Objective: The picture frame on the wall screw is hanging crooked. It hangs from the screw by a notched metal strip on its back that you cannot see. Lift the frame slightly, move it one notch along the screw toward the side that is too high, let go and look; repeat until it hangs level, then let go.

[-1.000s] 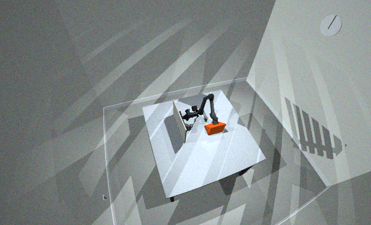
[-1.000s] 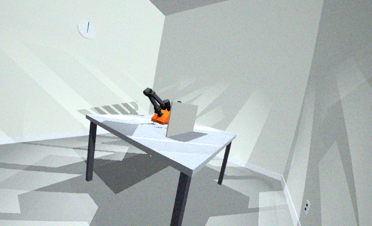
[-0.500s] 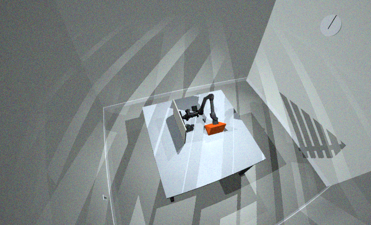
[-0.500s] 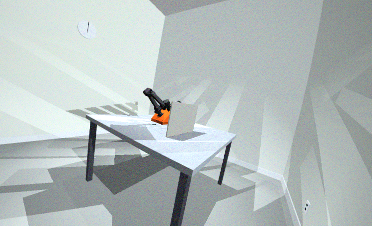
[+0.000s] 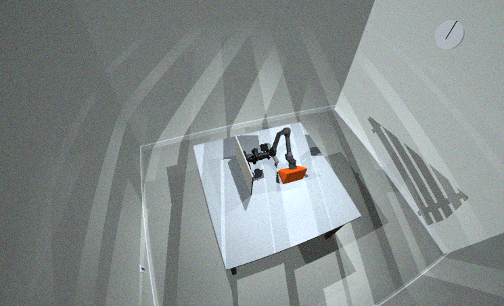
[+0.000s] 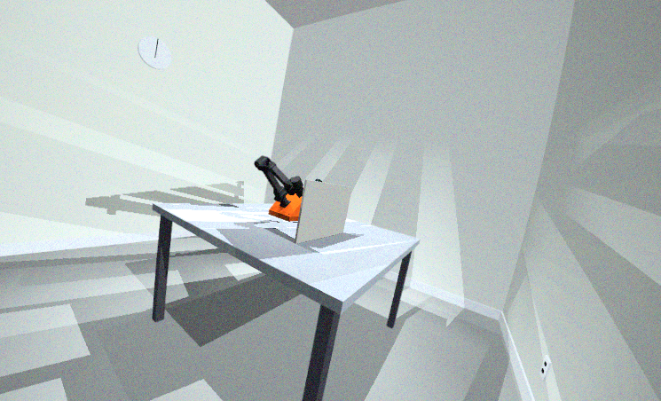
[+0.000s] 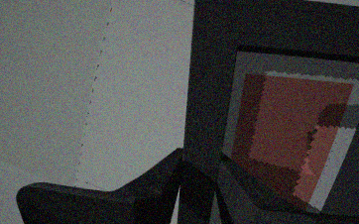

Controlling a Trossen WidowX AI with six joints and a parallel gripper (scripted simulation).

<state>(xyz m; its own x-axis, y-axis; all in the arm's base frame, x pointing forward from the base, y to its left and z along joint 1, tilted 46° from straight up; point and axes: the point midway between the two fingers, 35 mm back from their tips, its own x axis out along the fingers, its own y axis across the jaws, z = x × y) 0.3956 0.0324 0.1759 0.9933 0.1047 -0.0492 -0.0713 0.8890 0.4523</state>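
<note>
Right now my gripper tip is 5 cm above the picture frame and 1 cm to the left of it. Round my gripper tip: wall panel (6 cm below, 2 cm ahead).
</note>
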